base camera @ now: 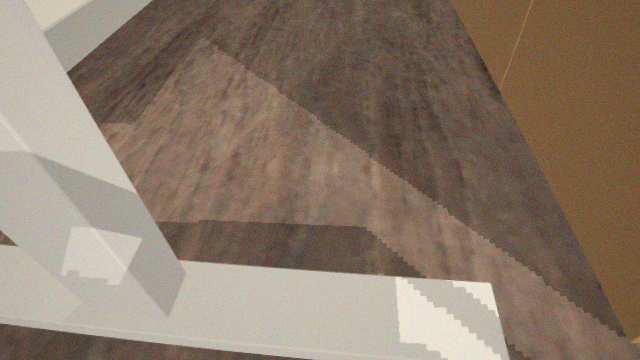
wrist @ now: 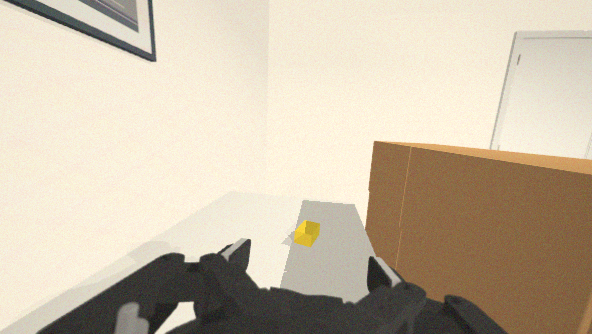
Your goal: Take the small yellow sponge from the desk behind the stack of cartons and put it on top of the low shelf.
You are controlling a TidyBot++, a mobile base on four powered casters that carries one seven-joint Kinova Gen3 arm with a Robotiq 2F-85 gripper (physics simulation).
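Places are measured from the arm's base along level axes (x ahead, y right, z down), in millimetres.
Where they show: gripper, fingertip midpoint: (wrist: 307,260).
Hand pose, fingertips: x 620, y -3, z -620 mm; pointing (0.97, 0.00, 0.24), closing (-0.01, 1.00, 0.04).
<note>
Things, the pixels of their top centre, and the offset from my fingertips. "pt": a spot on its surface instead. Level surfaces: height alone.
- small yellow sponge, middle of its top: (wrist: 308,227) dx +558, dy -9, dz +252 mm
- desk top, its level: dz +297 mm
- white leg, surface spot: (base camera: 90,135) pt dx -345, dy -157, dz +802 mm
- wooden floor, its level: dz +1017 mm
The small yellow sponge (wrist: 307,234) lies on the desk top (wrist: 332,260), a little right of the middle in the wrist view, partly at the line between the bright and the shaded part of the desk. My gripper (wrist: 307,260) is open, with its fingers wide apart at the bottom of the wrist view. The sponge shows beyond the fingertips, between them in the picture, and is not touched. The stack of cartons (wrist: 470,220) (base camera: 580,125) stands to the right of the desk. The low shelf does not show clearly in either view.
In the base view, a white leg (base camera: 90,135) and a white foot bar (base camera: 290,300) stand close on the left and in front, over the wooden floor (base camera: 300,165). In the wrist view, a wall with a framed picture (wrist: 154,40) is at left and a door (wrist: 555,95) is behind the cartons.
</note>
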